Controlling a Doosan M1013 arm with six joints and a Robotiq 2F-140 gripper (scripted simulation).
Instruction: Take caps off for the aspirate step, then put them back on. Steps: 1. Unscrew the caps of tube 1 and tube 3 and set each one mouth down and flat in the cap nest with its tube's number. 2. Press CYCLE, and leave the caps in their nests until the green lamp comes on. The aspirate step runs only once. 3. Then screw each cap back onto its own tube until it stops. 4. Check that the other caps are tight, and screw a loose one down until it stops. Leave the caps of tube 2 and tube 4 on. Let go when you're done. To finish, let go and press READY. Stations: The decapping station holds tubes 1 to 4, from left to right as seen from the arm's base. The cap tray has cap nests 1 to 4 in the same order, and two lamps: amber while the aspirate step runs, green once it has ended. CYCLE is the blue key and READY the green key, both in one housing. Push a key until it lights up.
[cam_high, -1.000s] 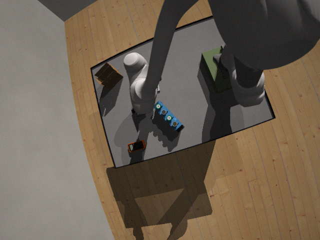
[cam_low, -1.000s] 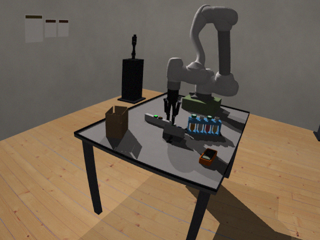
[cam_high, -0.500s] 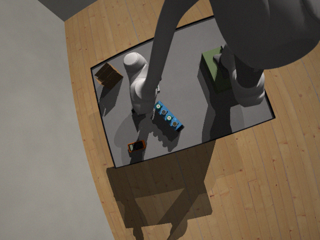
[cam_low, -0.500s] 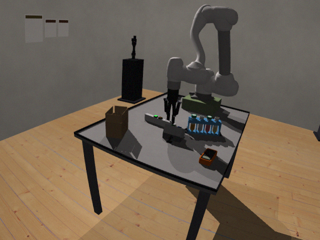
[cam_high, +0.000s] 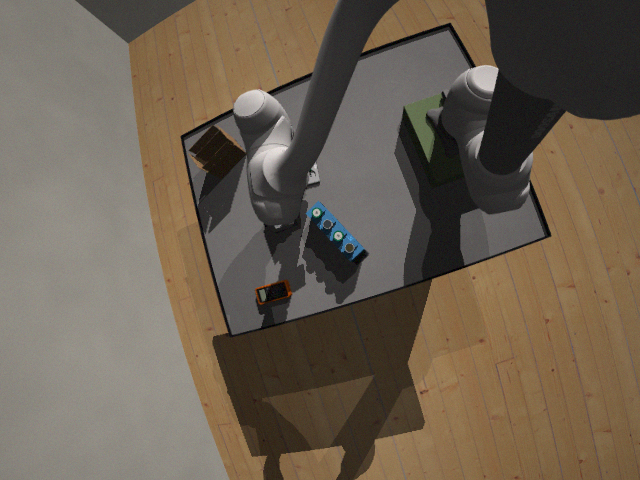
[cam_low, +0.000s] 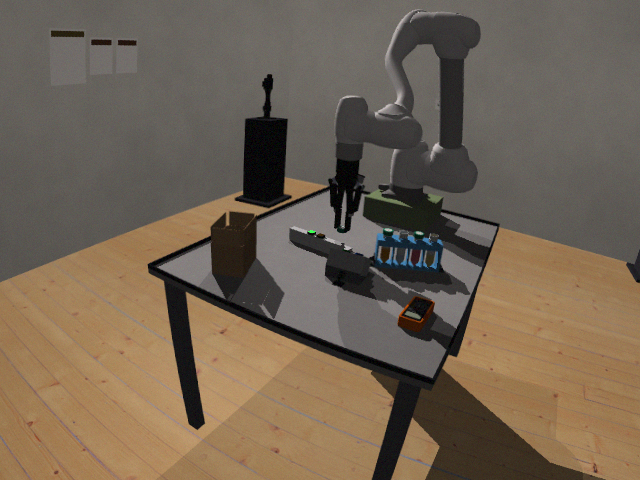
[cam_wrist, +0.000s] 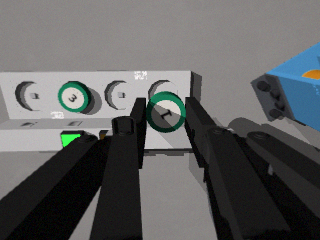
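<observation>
Now: hand 260 mm to the right of the cap 2 and 30 mm past it. The rest, counted from my hand: green key: 130 mm ahead, 80 mm to the left, 50 mm below; then cap 1: 30 mm below; then blue key: 130 mm ahead, 120 mm to the left, 50 mm below.
</observation>
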